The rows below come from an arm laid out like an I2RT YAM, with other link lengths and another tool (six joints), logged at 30 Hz.
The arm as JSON. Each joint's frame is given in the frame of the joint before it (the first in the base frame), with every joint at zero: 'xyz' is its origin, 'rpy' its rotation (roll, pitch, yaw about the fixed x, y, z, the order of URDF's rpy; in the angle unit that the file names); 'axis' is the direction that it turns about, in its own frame. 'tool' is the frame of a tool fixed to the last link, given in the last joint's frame.
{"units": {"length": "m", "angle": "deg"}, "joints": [
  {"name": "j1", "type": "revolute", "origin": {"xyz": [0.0, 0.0, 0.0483], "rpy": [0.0, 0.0, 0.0]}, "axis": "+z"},
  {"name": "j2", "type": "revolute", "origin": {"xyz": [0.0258, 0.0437, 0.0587], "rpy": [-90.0, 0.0, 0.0]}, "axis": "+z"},
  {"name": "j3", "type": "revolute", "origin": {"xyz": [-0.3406, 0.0, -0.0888], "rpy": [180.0, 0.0, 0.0]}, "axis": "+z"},
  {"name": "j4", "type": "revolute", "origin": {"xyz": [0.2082, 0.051, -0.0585], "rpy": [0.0, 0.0, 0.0]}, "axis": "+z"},
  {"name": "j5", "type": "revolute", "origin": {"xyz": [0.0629, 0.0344, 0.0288], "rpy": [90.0, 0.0, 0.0]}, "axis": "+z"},
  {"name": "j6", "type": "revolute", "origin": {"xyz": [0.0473, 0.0, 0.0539], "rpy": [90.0, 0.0, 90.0]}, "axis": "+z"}
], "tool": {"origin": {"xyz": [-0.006, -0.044, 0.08], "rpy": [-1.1, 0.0, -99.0]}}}
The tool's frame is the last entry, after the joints.
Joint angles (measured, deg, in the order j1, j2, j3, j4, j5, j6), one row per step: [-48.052 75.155 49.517 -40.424 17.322 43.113]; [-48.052 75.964 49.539 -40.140 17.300 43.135]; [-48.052 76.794 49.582 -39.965 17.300 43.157]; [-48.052 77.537 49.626 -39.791 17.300 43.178]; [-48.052 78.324 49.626 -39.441 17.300 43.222]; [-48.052 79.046 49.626 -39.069 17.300 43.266]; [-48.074 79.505 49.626 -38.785 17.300 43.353]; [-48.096 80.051 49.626 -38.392 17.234 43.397]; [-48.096 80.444 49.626 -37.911 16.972 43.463]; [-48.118 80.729 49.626 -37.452 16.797 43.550]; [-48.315 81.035 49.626 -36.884 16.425 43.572]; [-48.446 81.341 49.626 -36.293 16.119 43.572]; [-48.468 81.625 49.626 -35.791 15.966 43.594]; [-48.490 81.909 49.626 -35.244 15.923 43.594]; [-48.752 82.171 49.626 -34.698 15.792 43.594]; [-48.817 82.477 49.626 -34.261 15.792 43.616]
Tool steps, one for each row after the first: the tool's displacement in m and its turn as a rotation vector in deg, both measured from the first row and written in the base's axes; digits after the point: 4 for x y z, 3 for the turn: [0.0018 -0.0020 -0.0025 0.388 0.311 -0.010]; [0.0034 -0.0038 -0.0051 0.844 0.709 -0.030]; [0.0049 -0.0055 -0.0074 1.235 1.050 -0.048]; [0.0066 -0.0074 -0.0099 1.561 1.322 -0.087]; [0.0083 -0.0093 -0.0121 1.823 1.535 -0.126]; [0.0093 -0.0106 -0.0135 1.955 1.611 -0.225]; [0.0108 -0.0123 -0.0152 2.111 1.647 -0.261]; [0.0126 -0.0136 -0.0163 2.209 1.377 -0.218]; [0.0140 -0.0148 -0.0170 2.191 1.099 -0.249]; [0.0152 -0.0164 -0.0178 2.228 0.655 -0.320]; [0.0167 -0.0180 -0.0185 2.205 0.253 -0.329]; [0.0181 -0.0194 -0.0191 2.137 -0.007 -0.308]; [0.0195 -0.0209 -0.0196 1.967 -0.212 -0.310]; [0.0199 -0.0229 -0.0200 1.835 -0.494 -0.517]; [0.0208 -0.0243 -0.0206 1.737 -0.592 -0.599]
